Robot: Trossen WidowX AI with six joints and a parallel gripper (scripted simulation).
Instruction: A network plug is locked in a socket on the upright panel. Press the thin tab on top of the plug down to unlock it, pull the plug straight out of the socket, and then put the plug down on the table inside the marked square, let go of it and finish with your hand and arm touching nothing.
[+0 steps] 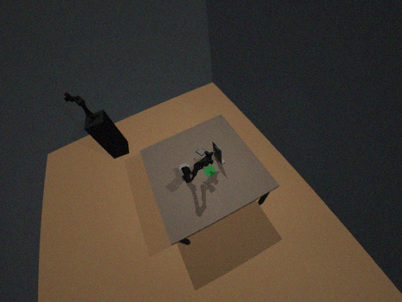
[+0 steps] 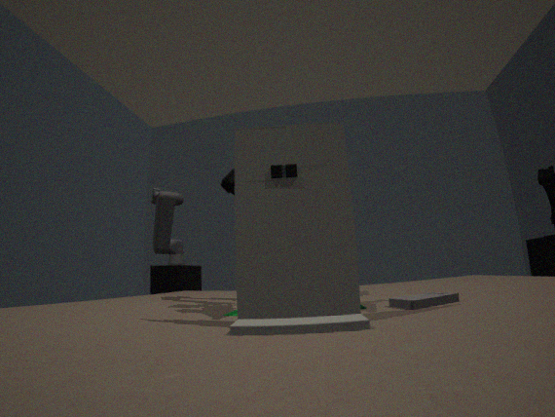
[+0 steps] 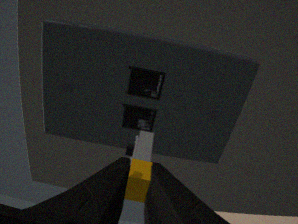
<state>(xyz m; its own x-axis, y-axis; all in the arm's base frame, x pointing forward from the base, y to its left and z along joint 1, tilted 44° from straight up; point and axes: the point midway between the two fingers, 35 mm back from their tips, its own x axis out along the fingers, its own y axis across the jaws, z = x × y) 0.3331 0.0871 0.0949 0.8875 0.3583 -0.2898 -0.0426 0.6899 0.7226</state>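
My gripper tip is now 22 cm above the green marked square, 10 cm past it and 9 cm to the left of it. The rest, counted from my gripper tip: upright panel: 8 cm below, 6 cm ahead, 1 cm to the left; then small flat grey slab: 21 cm to the left, 21 cm below, 11 cm behind; then network plug: right at my gripper tip.
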